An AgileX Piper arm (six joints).
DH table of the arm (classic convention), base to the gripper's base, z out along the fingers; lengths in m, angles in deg. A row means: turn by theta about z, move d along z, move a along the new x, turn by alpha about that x. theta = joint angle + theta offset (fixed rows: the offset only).
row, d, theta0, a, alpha
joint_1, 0.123, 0, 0, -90
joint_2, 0, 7.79, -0.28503, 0
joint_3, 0, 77.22, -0.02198, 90
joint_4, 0.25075, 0, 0, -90
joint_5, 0, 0, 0, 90
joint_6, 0.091, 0, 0, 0
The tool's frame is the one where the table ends.
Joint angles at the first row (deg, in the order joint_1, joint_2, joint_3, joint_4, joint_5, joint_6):
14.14 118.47 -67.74 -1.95 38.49 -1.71
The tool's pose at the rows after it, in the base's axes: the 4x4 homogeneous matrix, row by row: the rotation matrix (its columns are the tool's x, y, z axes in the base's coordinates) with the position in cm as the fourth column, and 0 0 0 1 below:
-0.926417, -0.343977, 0.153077, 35.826; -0.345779, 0.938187, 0.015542, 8.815; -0.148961, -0.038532, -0.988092, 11.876; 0, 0, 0, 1
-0.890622, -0.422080, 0.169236, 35.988; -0.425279, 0.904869, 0.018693, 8.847; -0.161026, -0.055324, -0.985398, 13.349; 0, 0, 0, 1
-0.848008, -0.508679, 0.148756, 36.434; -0.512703, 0.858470, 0.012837, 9.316; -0.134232, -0.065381, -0.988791, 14.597; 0, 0, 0, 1
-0.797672, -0.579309, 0.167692, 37.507; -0.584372, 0.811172, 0.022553, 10.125; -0.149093, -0.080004, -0.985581, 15.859; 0, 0, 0, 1
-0.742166, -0.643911, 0.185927, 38.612; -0.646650, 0.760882, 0.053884, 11.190; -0.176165, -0.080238, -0.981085, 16.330; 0, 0, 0, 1
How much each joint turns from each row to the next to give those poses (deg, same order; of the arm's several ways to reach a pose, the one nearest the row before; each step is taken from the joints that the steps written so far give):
0.00 -3.22 0.00 -0.09 0.25 -2.96
0.00 -1.69 -1.12 0.00 1.86 -5.02
0.55 -0.15 -3.22 0.00 4.62 -5.19
0.72 0.63 -4.29 0.27 2.46 -4.50
0.75 1.63 -3.83 1.77 0.68 -5.11

